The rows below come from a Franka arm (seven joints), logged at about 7 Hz.
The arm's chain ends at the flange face. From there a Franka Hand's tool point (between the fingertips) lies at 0.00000 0.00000 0.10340 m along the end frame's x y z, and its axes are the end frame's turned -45 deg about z.
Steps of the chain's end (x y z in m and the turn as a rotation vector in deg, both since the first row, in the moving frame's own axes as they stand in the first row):
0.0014 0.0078 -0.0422 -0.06 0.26 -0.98
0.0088 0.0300 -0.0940 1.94 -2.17 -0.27
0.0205 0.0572 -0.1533 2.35 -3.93 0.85
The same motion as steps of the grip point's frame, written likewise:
-0.0043 0.0069 -0.0422 -0.23 0.14 -0.98
-0.0153 0.0222 -0.0941 2.91 -0.16 -0.27
-0.0279 0.0469 -0.1536 4.44 -1.12 0.85

